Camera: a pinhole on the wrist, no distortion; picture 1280 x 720 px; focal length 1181.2 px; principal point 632.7 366.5 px. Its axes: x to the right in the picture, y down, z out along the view. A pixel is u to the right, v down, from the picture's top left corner.
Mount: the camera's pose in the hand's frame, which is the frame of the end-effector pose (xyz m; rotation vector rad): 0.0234 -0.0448 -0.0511 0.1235 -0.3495 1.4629
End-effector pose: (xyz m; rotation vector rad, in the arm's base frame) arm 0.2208 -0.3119 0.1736 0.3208 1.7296 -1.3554
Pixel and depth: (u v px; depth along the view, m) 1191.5 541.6 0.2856
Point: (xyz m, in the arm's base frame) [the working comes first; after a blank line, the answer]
In the camera's frame: 0.1351 0.0423 0.2856

0.3764 -0.5168 0.2097
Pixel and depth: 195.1 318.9 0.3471
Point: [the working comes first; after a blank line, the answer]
In the camera's frame: -0.1286 -0.0140 0.3471

0.1700 -0.6132 0.3666
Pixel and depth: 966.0 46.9 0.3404
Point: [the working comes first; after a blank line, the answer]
In the camera's frame: 0.0961 -0.0921 0.3404

0.2890 -0.6291 0.1612
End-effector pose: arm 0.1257 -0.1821 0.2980 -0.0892 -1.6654 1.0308
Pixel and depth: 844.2 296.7 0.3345
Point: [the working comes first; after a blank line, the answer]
In the camera's frame: 0.0599 -0.0198 0.3345

-0.0678 -0.4030 0.3522
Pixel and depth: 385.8 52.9 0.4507
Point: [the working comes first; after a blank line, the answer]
In the camera's frame: -0.0942 -0.1197 0.4507

-0.0729 -0.5266 0.5309
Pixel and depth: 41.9 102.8 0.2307
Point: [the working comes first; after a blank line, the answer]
In the camera's frame: -0.1154 -0.0515 0.2307

0.1000 -0.3852 0.4707
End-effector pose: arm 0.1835 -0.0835 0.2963 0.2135 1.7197 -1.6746
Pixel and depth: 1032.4 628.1 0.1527
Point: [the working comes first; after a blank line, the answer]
In the camera's frame: 0.0517 0.0338 0.1527

0.2232 -0.1745 0.3537
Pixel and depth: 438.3 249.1 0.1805
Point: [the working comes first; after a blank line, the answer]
In the camera's frame: -0.0297 -0.0179 0.1805

0.1437 -0.2096 0.4040
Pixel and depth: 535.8 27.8 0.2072
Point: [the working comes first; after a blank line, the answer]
In the camera's frame: -0.0170 -0.0594 0.2072

0.1288 -0.2548 0.3857
